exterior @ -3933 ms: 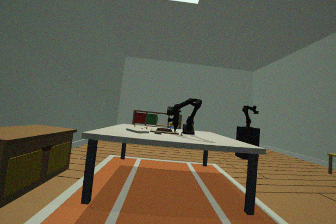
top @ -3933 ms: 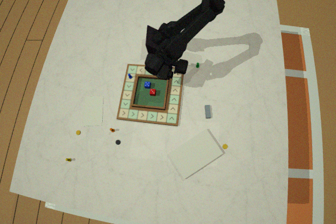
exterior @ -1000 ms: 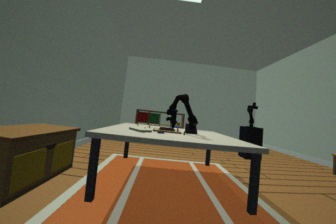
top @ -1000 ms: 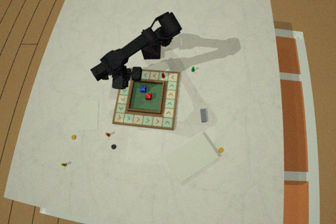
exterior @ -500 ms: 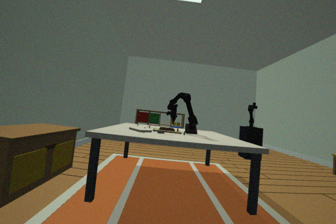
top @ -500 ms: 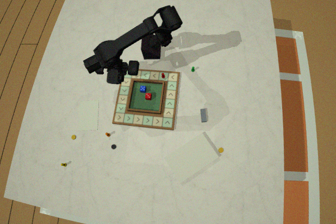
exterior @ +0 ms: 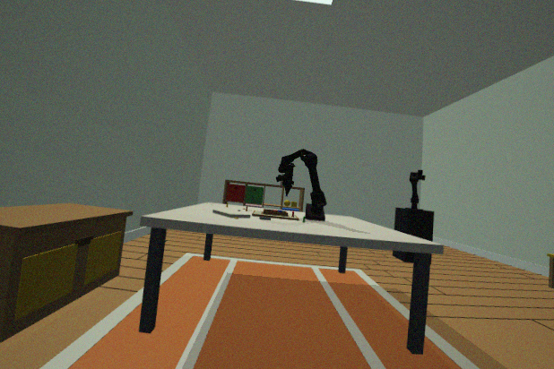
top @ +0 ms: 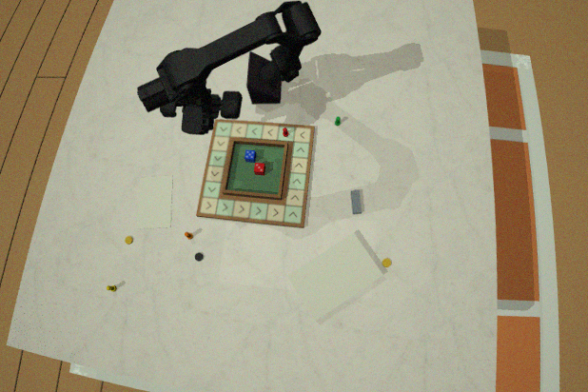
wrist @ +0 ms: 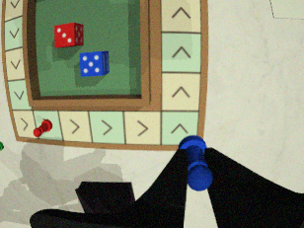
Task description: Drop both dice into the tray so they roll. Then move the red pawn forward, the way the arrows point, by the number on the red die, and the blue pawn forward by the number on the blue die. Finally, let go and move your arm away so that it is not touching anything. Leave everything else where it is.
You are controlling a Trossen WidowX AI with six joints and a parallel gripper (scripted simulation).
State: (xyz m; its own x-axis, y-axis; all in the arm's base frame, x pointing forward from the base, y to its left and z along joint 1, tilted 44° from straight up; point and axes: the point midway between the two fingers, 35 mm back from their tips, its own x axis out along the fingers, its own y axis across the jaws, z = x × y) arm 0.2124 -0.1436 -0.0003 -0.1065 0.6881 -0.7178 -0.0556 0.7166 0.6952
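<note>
Now: gripper tip 270 mm short of the orange pawn, 40 mm to the left of it and 130 mm above it. From my gripper tip the other things lie so: green tray: 70 mm ahead, 110 mm to the left, 140 mm below; then blue pawn: 10 mm above; then red pawn: 40 mm behind, 170 mm to the left, 120 mm below.
</note>
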